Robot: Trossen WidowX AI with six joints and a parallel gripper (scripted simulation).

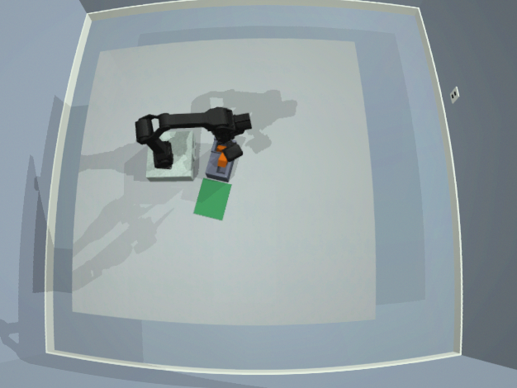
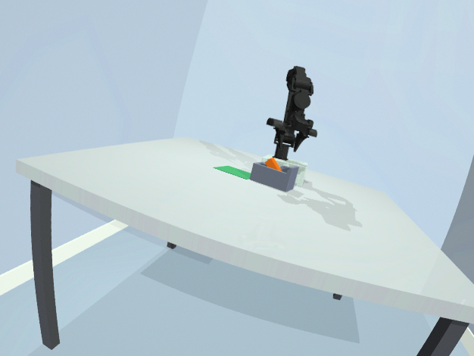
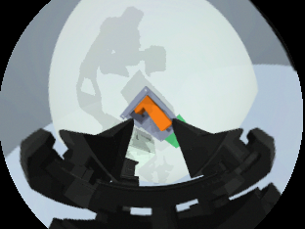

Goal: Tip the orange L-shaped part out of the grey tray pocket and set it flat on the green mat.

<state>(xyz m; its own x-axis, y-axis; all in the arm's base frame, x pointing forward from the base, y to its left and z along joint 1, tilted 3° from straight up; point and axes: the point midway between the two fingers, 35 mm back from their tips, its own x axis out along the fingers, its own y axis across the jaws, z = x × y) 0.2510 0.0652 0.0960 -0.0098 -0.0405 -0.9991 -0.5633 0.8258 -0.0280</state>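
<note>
My gripper tip is 2 cm past the orange L-shaped part, 1 cm to the left of it and 10 cm above it. From my gripper tip the other things lie so: green mat (5 cm behind, 18 cm to the right, 16 cm below).
</note>
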